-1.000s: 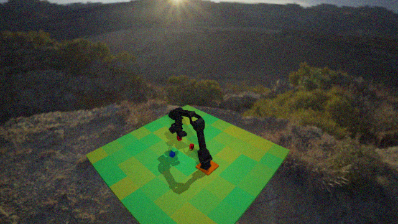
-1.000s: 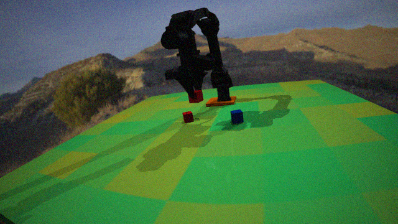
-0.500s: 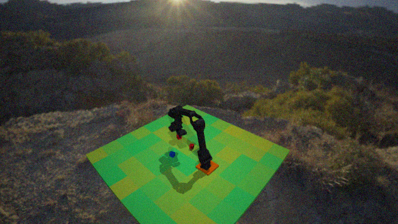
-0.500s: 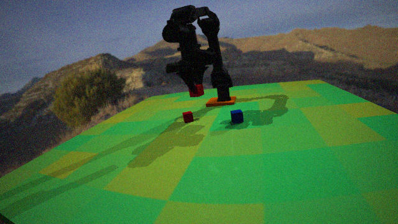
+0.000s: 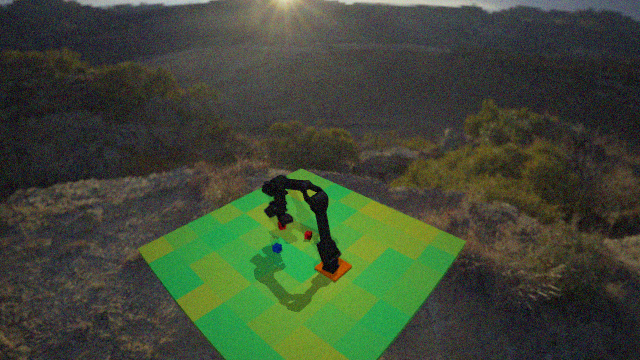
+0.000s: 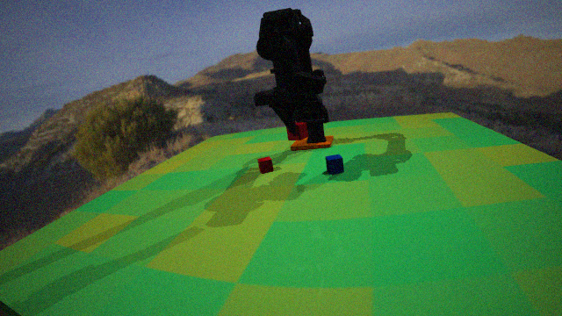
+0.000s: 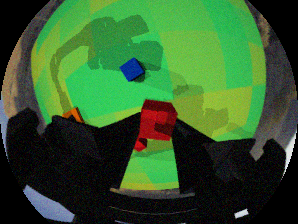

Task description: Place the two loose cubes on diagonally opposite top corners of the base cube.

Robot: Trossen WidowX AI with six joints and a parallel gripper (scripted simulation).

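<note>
Now: the blue cube 20 mm behind my gripper tip, 70 mm to the left of it and 90 mm below it.
</note>
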